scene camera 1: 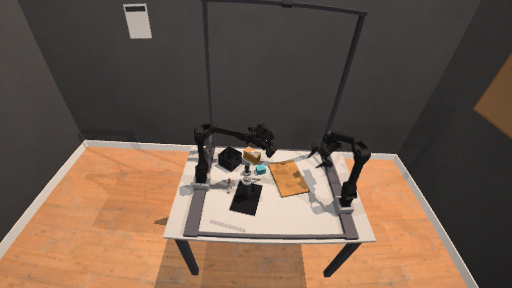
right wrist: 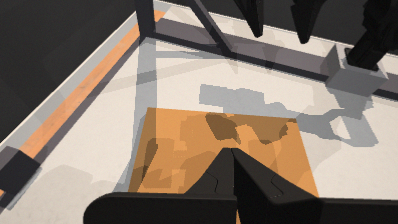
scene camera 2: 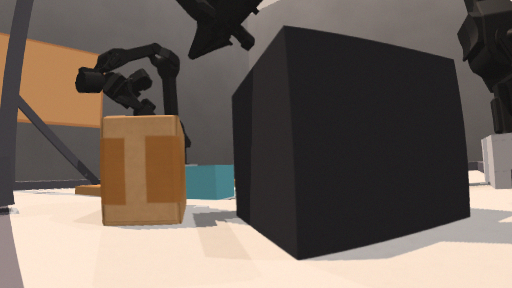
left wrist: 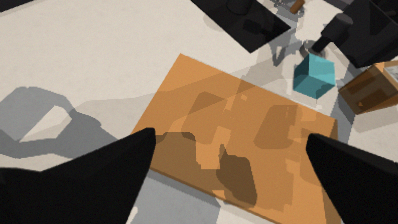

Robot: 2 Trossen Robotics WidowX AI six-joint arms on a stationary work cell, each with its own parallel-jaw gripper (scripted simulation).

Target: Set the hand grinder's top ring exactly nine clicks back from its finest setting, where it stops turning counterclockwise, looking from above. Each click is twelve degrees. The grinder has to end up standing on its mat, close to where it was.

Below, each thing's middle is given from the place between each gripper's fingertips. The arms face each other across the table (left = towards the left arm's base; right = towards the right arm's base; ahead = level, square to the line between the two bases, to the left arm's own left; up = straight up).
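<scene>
My right hand is 240 mm above the teal block [scene camera 2: 207, 182], 30 mm past it and 60 mm to the left of it. Counting from that same right hand, I find the orange board [scene camera 1: 289, 181] 260 mm below, 140 mm to the left and 10 mm behind, while the black box [scene camera 2: 340, 142] is 220 mm below, 290 mm to the right and 60 mm behind.
The board is 19 cm below my left hand [scene camera 2: 149, 114], 1 cm ahead of it and 15 cm to the right of it. The teal block is 18 cm below my left hand, 1 cm behind it and 34 cm to the right of it. As for the black box, it is 16 cm below that left hand, 4 cm behind it and 57 cm to the right of it.
</scene>
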